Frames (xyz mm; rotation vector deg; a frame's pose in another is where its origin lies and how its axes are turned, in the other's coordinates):
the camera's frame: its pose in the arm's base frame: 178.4 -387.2 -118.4 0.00 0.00 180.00
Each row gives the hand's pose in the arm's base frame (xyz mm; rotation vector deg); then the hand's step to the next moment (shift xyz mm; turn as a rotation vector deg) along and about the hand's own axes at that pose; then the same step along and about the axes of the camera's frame.
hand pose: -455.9 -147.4 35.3 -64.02 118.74 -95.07
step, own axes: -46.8 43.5 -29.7 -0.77 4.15 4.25
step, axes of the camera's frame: 4.6 -56.1 -42.4 -1.51 2.29 -5.33
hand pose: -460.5 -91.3 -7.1 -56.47 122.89 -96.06
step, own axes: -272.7 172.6 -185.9 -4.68 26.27 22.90
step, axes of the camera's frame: -35.1 -334.8 -159.3 -7.16 11.54 -32.43
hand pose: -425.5 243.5 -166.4 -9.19 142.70 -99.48
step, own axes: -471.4 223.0 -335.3 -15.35 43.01 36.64
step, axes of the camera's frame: -412.1 -455.7 -83.1 -19.20 17.00 -52.63
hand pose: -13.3 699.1 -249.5 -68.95 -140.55 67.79
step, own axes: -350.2 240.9 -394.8 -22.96 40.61 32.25
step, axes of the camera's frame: -554.7 -63.5 157.7 -24.80 20.83 -46.56
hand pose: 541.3 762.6 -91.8 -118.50 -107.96 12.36
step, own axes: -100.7 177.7 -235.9 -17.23 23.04 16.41
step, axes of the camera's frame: -233.4 145.0 147.9 -14.22 16.24 -25.12
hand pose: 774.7 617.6 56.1 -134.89 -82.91 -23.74
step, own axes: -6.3 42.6 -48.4 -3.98 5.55 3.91
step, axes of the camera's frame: -32.3 44.0 34.9 -3.50 3.80 -5.94
